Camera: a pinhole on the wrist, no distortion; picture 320 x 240 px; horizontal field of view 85.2 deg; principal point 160.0 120.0 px. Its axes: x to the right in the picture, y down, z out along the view. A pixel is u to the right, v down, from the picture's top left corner.
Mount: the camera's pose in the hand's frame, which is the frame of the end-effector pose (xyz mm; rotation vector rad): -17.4 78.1 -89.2 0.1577 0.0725 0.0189
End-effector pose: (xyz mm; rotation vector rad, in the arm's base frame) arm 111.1 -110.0 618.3 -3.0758 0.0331 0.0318
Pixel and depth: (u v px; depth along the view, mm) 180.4 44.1 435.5
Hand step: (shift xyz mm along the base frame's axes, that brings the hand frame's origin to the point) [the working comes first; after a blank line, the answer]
In the camera's frame: 51.1 -190.0 435.5

65.8 194.5 -295.5
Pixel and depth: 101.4 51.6 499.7
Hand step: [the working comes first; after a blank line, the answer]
In the camera's frame: -168.3 -196.4 499.7

-149.1 225.8 -367.0
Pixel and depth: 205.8 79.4 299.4
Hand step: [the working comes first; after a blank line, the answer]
In the camera's frame: 78.8 -69.9 299.4

81.1 46.3 -188.1
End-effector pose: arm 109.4 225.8 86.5 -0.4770 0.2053 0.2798
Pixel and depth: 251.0 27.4 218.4
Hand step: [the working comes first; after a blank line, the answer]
In the camera's frame: 114.2 -116.2 218.4

141.4 14.3 85.7
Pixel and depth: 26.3 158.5 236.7
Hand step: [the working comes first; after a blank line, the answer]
In the camera's frame: -181.9 52.4 236.7

-177.7 114.7 153.2
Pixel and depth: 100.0 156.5 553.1
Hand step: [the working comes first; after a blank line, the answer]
In the camera's frame: -190.7 116.0 553.1

-127.4 282.9 424.2
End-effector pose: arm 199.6 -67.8 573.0 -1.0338 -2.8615 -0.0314
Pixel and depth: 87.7 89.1 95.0
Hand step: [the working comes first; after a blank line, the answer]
In the camera's frame: -39.5 -16.9 95.0

66.6 3.8 -10.1
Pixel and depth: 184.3 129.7 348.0
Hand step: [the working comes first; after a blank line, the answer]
In the camera's frame: 48.6 19.4 348.0

-36.8 83.2 -246.9
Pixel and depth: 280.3 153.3 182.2
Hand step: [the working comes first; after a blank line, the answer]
In the camera's frame: 126.0 34.9 182.2

-44.5 148.8 -75.6
